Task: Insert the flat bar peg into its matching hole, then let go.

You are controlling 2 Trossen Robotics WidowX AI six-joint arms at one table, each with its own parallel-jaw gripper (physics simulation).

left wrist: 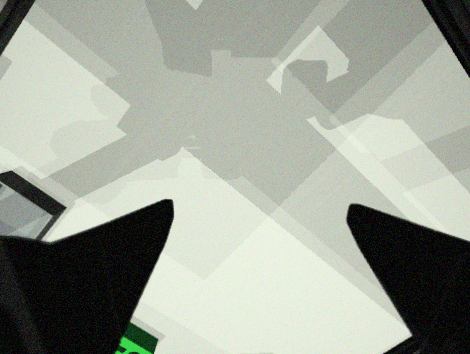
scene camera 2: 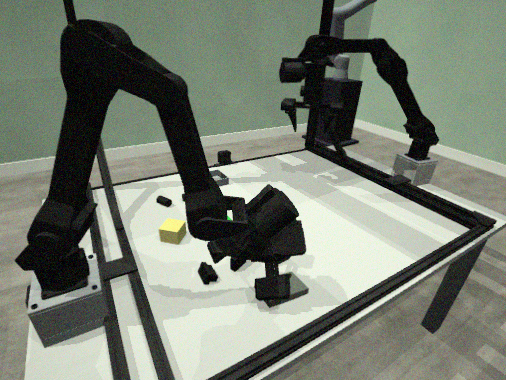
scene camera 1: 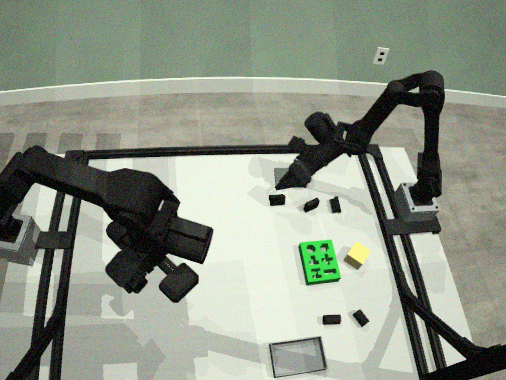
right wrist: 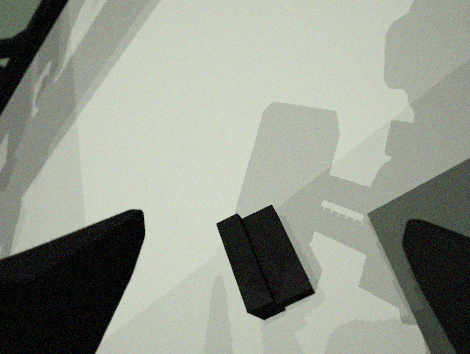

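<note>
The green block (scene camera 1: 303, 265) (left wrist: 140, 344) with shaped holes lies right of centre in scene camera 1; a straight slot shows at its lower right. Black pegs lie on the table: a wide one (scene camera 1: 277, 200), a second (scene camera 1: 311, 204) and third (scene camera 1: 335, 204) beyond the block, and two (scene camera 1: 331, 319) (scene camera 1: 360, 318) on its near side. I cannot tell which is the flat bar. My right gripper (scene camera 1: 280, 185) (right wrist: 273, 227) is open above a black stepped peg (right wrist: 265, 260). My left gripper (scene camera 1: 154, 281) (left wrist: 259, 209) is open and empty, high over the table, left of the block.
A yellow cube (scene camera 1: 357, 255) (scene camera 2: 172, 231) lies right of the green block. A shallow grey tray (scene camera 1: 272, 361) (left wrist: 37, 192) lies at the bottom of scene camera 1. A dark flat plate (scene camera 1: 281, 174) (scene camera 2: 300, 285) (right wrist: 387, 220) lies beside my right gripper. A black frame (scene camera 1: 185, 151) edges the table.
</note>
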